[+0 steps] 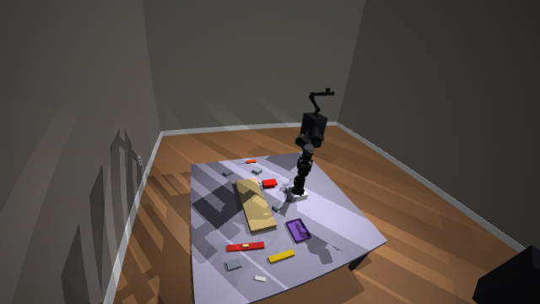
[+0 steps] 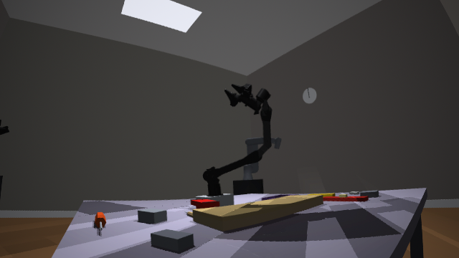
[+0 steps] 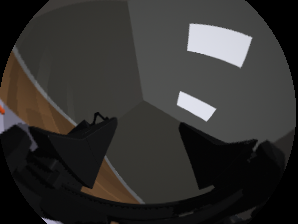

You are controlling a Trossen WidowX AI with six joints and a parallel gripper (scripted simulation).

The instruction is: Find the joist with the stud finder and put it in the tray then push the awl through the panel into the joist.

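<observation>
Now: gripper tip 11 cm short of the red stud finder, 25 cm to the left of it and 63 cm above it. From my gripper tip the other things lie so: yellow bar 33 cm ahead, 35 cm to the left, 64 cm below; awl 9 cm ahead, 32 cm to the right, 64 cm below; purple tray 13 cm ahead, 24 cm to the left, 63 cm below.
</observation>
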